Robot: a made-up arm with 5 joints.
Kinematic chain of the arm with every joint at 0, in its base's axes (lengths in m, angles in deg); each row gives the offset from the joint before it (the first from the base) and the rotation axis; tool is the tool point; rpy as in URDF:
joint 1: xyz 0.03 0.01 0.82 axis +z
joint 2: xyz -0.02 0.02 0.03 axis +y
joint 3: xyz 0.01 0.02 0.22 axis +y
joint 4: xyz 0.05 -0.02 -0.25 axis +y
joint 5: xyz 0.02 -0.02 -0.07 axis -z
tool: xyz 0 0.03 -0.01 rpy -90 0 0
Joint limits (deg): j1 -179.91..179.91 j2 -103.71..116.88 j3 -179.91..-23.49 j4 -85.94..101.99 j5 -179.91..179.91
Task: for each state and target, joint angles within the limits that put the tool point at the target. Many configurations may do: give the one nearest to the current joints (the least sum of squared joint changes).
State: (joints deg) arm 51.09 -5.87 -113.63 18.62 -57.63
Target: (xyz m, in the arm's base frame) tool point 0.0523 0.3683 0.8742
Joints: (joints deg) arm 83.81 26.19 -82.35 24.99 -56.76
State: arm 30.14 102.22 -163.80 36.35 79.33
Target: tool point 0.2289 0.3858 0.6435
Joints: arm 60.98 80.64 -126.12 68.84 73.77
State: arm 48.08 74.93 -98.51 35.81 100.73
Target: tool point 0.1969 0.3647 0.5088
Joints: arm 65.42 101.68 -126.40 25.50 98.10
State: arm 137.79 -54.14 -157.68 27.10 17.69
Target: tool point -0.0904 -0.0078 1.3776
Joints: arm 174.88 -3.09 -144.97 24.51 18.41
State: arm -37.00 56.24 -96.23 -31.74 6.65
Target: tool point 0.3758 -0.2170 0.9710
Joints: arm -37.41 29.93 -86.67 -38.13 7.43
